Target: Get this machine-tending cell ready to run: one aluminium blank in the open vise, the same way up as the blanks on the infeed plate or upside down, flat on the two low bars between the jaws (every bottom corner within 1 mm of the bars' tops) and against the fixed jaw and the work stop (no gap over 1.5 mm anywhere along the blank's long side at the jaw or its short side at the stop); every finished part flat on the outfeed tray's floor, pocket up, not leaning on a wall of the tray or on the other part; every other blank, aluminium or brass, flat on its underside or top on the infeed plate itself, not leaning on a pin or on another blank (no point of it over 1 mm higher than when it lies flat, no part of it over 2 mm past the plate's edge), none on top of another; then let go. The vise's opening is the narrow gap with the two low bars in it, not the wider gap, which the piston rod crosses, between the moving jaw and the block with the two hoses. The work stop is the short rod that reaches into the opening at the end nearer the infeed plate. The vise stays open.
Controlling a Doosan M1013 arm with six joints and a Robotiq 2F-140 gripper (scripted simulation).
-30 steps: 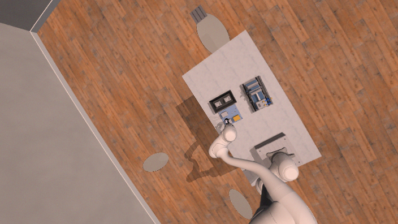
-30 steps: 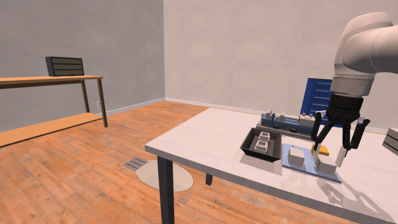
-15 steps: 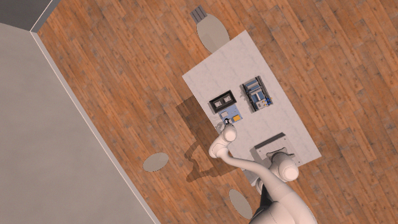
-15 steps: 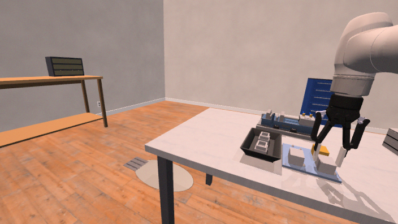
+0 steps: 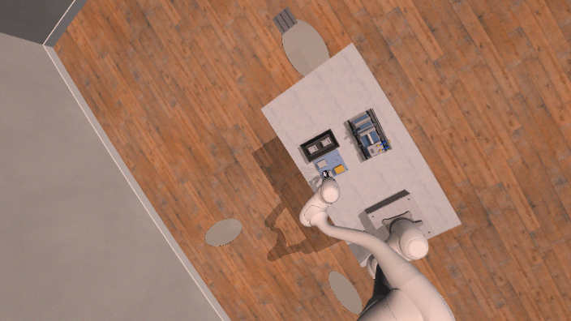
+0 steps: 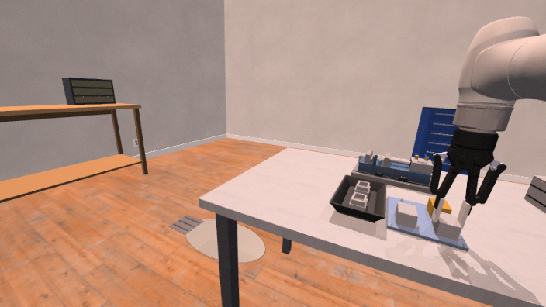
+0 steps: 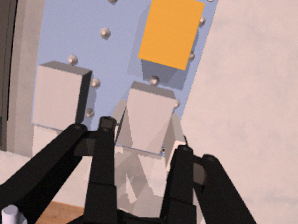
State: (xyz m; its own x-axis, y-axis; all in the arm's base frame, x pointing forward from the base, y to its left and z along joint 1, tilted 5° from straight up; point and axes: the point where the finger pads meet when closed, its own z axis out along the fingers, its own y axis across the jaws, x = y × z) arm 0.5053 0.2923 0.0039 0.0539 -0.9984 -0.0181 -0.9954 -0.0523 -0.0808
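Now: hand 60 mm above the infeed plate, 50 mm short of it and 40 mm to the left of it. From my hand the other things lie so: brass blank (90 mm to the right, 40 mm below); then dark work stop rod (300 mm to the right, 210 mm ahead, 30 mm above); then piston rod (350 mm to the right, 120 mm ahead, 10 mm above).
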